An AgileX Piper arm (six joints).
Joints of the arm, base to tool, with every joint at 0 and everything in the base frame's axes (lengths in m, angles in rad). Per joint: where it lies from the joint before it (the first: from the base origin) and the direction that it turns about. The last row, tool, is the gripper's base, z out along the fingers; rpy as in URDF.
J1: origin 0 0 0.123 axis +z
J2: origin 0 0 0 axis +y
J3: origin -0.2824 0 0.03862 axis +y
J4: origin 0.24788 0 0.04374 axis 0.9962 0 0.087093
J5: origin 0 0 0 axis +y
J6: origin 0.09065 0 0.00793 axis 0.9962 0 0.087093
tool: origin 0 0 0 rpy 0 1.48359 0
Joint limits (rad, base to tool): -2.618..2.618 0..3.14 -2.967..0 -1.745..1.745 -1.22..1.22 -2.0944..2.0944
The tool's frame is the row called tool.
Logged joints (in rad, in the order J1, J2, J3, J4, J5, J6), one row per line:
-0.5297, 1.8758, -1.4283, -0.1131, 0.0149, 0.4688
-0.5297, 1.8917, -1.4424, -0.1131, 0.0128, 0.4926
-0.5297, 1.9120, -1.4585, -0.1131, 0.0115, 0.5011
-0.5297, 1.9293, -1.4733, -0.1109, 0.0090, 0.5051
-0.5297, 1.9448, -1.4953, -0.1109, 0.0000, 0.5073
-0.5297, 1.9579, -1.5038, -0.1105, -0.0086, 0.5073
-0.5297, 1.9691, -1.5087, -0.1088, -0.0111, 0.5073
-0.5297, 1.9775, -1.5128, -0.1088, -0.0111, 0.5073
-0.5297, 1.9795, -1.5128, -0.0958, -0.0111, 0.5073
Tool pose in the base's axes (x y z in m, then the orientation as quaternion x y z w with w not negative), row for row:
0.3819, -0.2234, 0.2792, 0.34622, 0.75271, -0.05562, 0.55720
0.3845, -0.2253, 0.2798, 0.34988, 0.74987, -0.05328, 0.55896
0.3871, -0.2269, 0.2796, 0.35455, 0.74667, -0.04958, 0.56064
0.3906, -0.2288, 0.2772, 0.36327, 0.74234, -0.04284, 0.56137
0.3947, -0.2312, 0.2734, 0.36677, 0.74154, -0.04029, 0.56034
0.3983, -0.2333, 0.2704, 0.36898, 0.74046, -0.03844, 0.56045
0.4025, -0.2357, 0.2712, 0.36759, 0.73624, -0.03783, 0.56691
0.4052, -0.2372, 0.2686, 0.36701, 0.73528, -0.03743, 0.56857
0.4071, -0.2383, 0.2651, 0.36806, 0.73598, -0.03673, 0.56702
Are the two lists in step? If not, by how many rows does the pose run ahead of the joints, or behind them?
The pose runs 2 rows behind the joints: the pose in row i belongs to the joints in row i - 2.
